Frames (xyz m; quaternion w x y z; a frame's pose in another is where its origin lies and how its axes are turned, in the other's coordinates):
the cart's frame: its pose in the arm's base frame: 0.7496 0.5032 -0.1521 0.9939 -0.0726 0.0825 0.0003
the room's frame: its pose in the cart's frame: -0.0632 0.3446 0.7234 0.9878 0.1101 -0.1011 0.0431
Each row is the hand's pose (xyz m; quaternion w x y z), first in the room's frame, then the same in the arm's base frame.
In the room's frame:
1: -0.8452 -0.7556 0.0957 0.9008 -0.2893 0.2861 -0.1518
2: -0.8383 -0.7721 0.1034 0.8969 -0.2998 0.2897 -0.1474
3: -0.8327 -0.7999 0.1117 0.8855 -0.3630 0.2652 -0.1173
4: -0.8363 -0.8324 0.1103 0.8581 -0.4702 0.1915 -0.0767
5: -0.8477 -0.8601 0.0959 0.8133 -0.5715 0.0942 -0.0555
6: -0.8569 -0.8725 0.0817 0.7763 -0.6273 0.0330 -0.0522
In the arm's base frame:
1: 0.0204 0.1221 0.5189 0.9219 -0.2610 0.2656 -0.1070
2: 0.0284 0.1057 0.5255 0.9183 -0.2719 0.2687 -0.1028
3: 0.0361 0.0778 0.5317 0.9079 -0.3349 0.2405 -0.0752
4: 0.0353 0.0454 0.5275 0.8822 -0.4406 0.1613 -0.0406
5: 0.0267 0.0181 0.5105 0.8392 -0.5399 0.0598 -0.0269
6: 0.0189 0.0063 0.4951 0.8035 -0.5946 -0.0032 -0.0285

